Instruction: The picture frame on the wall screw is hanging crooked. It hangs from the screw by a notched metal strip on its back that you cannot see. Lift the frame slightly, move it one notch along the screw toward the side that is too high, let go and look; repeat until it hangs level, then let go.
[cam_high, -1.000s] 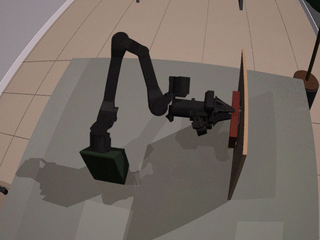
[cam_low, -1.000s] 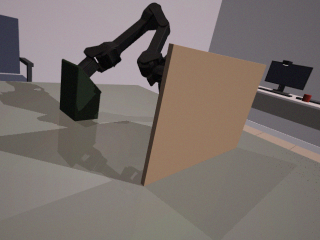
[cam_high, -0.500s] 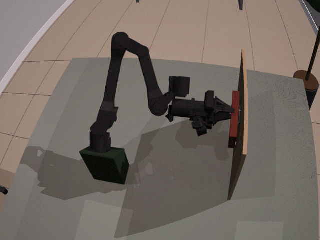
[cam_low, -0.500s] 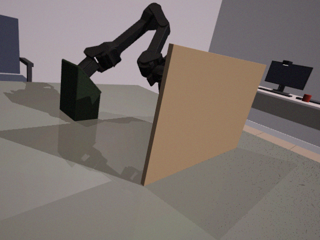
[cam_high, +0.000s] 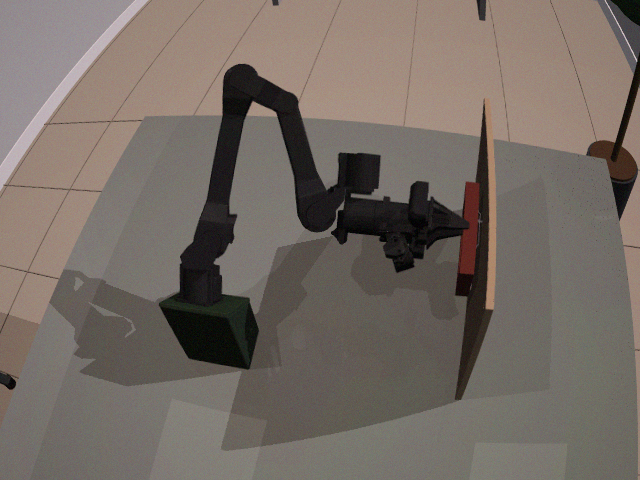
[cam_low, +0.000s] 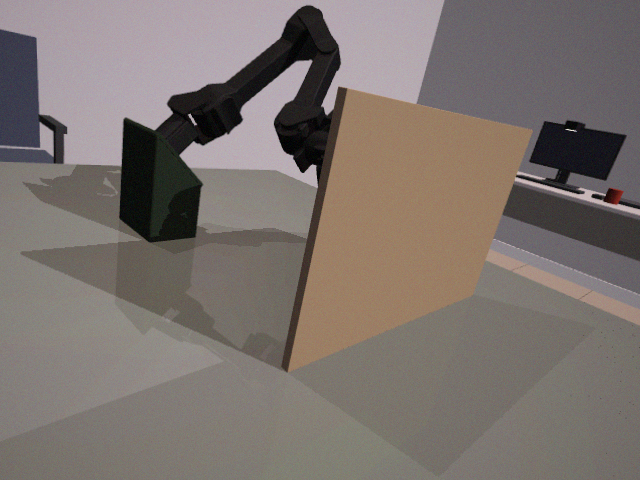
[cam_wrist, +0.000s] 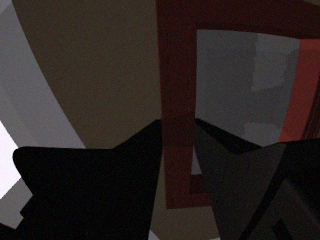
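The red picture frame is 1 cm ahead of my gripper tip, 2 cm to the left of it and 5 cm below it. Also, from my gripper tip: tan wall board 2 cm ahead, 2 cm to the left, 6 cm below.
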